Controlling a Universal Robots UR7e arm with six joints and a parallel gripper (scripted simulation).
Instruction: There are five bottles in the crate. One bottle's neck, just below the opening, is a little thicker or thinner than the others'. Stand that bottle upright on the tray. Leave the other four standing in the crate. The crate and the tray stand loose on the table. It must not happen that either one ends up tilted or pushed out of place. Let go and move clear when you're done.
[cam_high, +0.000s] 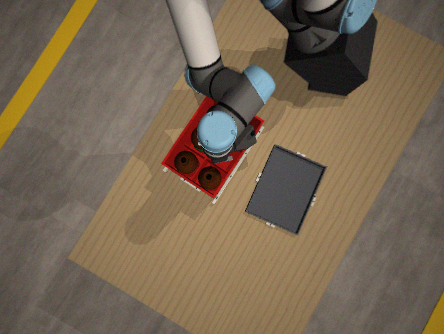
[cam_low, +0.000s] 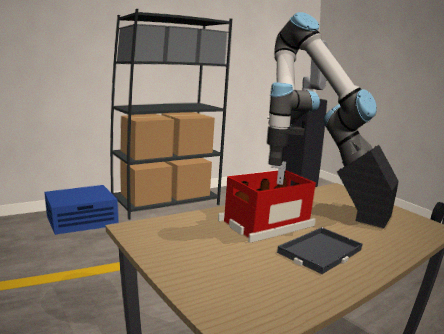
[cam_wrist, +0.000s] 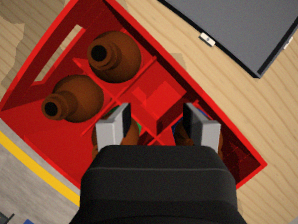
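Now: the red crate 40 mm to the right of my hand and 110 mm below it. Round my hand: dark grey tray 240 mm to the left, 190 mm below.
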